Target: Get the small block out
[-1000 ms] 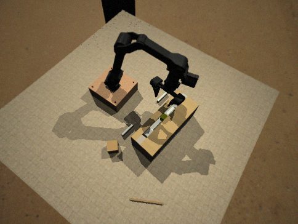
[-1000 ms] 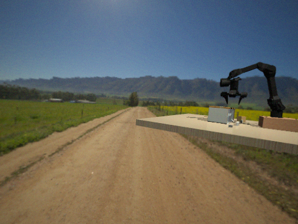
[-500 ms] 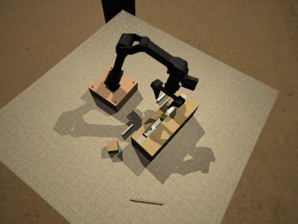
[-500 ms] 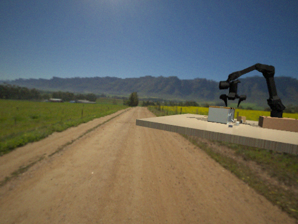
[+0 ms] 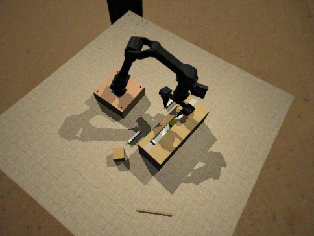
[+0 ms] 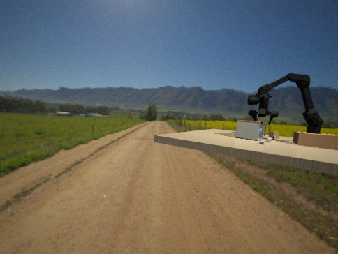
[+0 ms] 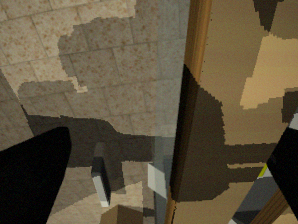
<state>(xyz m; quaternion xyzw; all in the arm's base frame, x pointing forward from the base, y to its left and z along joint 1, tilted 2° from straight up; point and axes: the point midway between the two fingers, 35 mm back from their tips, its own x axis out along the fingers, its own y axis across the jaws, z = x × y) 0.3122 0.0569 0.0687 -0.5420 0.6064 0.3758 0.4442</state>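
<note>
Now: gripper tip 40 mm to the left of the yellow block, 40 mm short of it and 30 mm above it. Round my gripper tip: grey piece 300 mm to the left, 100 mm below, 10 mm behind; then tan cube 320 mm to the right, 100 mm behind, 80 mm below; then clear-fronted wooden box 60 mm to the right, 50 mm below, 30 mm ahead.
</note>
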